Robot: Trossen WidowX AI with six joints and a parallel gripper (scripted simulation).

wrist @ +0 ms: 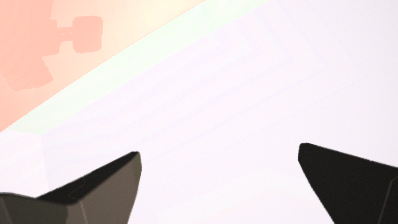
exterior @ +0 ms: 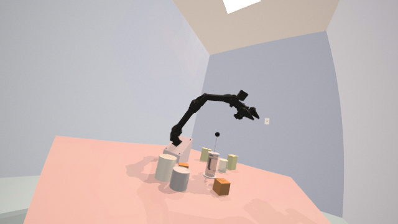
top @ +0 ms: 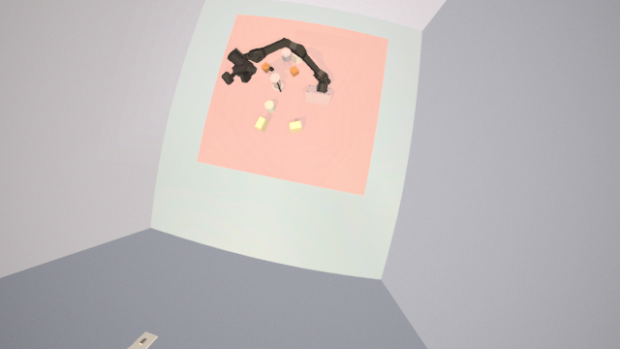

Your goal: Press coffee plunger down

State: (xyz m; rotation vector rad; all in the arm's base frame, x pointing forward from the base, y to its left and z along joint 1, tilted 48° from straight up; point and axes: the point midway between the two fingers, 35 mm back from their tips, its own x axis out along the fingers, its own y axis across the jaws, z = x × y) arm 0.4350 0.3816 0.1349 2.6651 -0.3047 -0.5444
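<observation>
Right now the coffee press is 19 cm behind my gripper tip, 14 cm to the right of it and 27 cm below it. From my gripper tip the other things lie so: grey cylinder 17 cm behind, 40 cm to the right, 36 cm below; then beige cylinder 26 cm behind, 42 cm to the right, 35 cm below.
</observation>
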